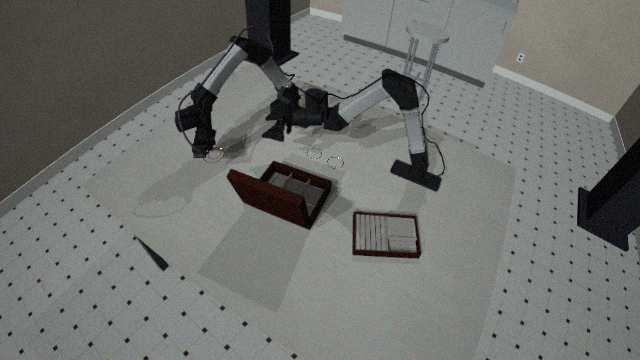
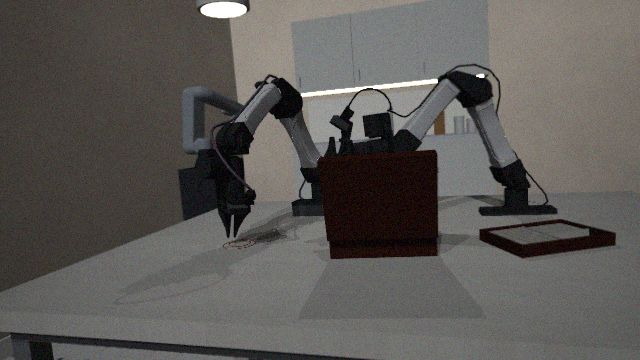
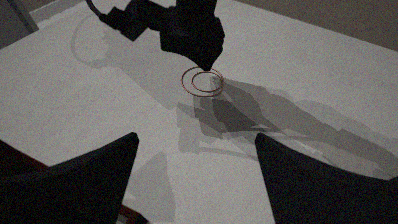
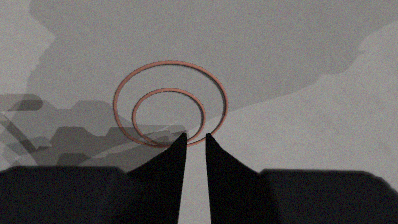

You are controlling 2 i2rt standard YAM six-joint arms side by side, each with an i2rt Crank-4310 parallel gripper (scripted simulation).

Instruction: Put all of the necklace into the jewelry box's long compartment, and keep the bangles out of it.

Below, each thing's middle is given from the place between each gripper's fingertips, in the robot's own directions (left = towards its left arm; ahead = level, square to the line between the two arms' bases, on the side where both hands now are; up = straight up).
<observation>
The jewelry box (image 2: pixel 380 205) is 1 cm ahead of my right hand (image 2: pixel 231 237), 41 cm to the left of it and 9 cm above it. The rest, counted from my right hand: shallow tray (image 2: pixel 519 233) (7 cm behind, 75 cm to the left, 2 cm below).
Now: the jewelry box 190 mm to the left of my left hand, 130 mm ahead of it and 50 mm below it. From my left hand the other things lie so: shallow tray: 530 mm to the left, 160 mm below, 50 mm ahead.
</observation>
